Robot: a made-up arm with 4 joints. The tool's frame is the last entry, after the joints.
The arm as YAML. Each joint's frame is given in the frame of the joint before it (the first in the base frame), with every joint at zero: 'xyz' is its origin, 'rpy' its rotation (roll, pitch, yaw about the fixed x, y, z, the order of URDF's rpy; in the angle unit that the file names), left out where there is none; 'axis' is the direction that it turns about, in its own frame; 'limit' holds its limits. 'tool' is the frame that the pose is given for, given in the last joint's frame.
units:
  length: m
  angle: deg
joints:
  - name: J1
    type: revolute
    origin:
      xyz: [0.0, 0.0, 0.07]
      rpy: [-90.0, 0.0, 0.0]
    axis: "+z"
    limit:
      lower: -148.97
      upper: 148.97
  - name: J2
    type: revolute
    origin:
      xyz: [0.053, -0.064, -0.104]
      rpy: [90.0, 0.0, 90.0]
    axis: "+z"
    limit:
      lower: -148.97
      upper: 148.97
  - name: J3
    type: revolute
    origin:
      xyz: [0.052, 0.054, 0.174]
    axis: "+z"
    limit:
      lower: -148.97
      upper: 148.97
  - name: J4
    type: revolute
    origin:
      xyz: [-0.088, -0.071, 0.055]
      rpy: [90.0, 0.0, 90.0]
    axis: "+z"
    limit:
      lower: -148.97
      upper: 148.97
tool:
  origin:
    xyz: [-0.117, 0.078, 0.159]
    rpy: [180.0, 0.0, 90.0]
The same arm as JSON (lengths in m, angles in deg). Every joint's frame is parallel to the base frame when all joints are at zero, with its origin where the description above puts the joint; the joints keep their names.
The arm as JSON. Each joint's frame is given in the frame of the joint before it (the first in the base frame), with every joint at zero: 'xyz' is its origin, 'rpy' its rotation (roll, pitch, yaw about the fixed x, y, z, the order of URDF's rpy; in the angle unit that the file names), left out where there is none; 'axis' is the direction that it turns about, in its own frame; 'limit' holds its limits. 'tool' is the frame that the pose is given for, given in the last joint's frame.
{"units": {"length": "m", "angle": "deg"}, "joints": [
  {"name": "J1", "type": "revolute", "origin": {"xyz": [0.0, 0.0, 0.07]}, "axis": [0.0, 1.0, 0.0], "limit": {"lower": -148.97, "upper": 148.97}},
  {"name": "J2", "type": "revolute", "origin": {"xyz": [0.053, -0.104, 0.064]}, "axis": [1.0, 0.0, 0.0], "limit": {"lower": -148.97, "upper": 148.97}},
  {"name": "J3", "type": "revolute", "origin": {"xyz": [0.174, 0.054, -0.052]}, "axis": [1.0, 0.0, 0.0], "limit": {"lower": -148.97, "upper": 148.97}},
  {"name": "J4", "type": "revolute", "origin": {"xyz": [0.055, -0.071, 0.088]}, "axis": [0.0, 0.0, -1.0], "limit": {"lower": -148.97, "upper": 148.97}}
], "tool": {"origin": {"xyz": [0.078, -0.117, -0.159]}}}

